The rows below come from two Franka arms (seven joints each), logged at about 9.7 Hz.
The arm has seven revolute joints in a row. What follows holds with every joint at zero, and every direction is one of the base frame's.
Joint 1 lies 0.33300 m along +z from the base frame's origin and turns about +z.
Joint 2 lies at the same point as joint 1 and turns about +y.
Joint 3 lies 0.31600 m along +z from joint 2 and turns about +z.
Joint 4 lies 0.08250 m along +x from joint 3 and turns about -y.
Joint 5 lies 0.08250 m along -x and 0.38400 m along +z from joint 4 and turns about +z.
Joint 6 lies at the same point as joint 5 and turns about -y.
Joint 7 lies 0.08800 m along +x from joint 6 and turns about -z.
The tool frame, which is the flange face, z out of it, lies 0.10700 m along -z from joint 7; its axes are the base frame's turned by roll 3.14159, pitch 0.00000 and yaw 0.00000 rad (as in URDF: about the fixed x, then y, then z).
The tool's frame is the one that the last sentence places.
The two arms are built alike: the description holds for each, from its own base.
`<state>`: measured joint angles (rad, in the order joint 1, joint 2, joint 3, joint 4, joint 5, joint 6, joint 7); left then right.
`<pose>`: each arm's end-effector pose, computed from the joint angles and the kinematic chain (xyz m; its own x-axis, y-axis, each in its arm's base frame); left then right.
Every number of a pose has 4 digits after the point.
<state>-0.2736 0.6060 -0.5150 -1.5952 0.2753 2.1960 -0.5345 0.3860 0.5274 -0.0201 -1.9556 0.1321 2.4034 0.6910</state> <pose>0.5332 -0.4487 0.3214 0.9491 -0.3116 0.0456 -0.3145 -0.9455 0.0850 0.5691 0.2193 0.1978 0.9061 -0.4089 -0.1085 -0.4116 -0.9114 -0.0019</pose>
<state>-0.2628 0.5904 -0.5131 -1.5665 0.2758 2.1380 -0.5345 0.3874 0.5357 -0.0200 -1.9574 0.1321 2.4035 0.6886</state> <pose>0.5421 -0.4393 0.3383 0.9545 -0.2958 0.0371 -0.2977 -0.9525 0.0640 0.5671 0.2195 0.1920 0.9066 -0.4058 -0.1154 -0.4080 -0.9130 0.0050</pose>
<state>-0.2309 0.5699 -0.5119 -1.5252 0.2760 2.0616 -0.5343 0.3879 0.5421 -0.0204 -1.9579 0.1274 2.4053 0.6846</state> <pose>0.5605 -0.4170 0.3627 0.9661 -0.2567 0.0285 -0.2577 -0.9654 0.0392 0.5662 0.2192 0.1881 0.9094 -0.3993 -0.1167 -0.4009 -0.9161 0.0106</pose>
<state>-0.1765 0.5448 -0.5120 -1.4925 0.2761 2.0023 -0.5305 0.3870 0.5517 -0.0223 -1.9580 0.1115 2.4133 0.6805</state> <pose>0.5841 -0.3821 0.3884 0.9792 -0.2005 0.0316 -0.2012 -0.9793 0.0211 0.5664 0.2172 0.1829 0.9151 -0.3879 -0.1101 -0.3882 -0.9214 0.0195</pose>
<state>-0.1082 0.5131 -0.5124 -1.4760 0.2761 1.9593 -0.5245 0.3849 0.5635 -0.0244 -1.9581 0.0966 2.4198 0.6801</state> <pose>0.6065 -0.3384 0.4124 0.9899 -0.1357 0.0407 -0.1360 -0.9907 0.0052 0.5663 0.2142 0.1762 0.9181 -0.3816 -0.1068 -0.3806 -0.9242 0.0310</pose>
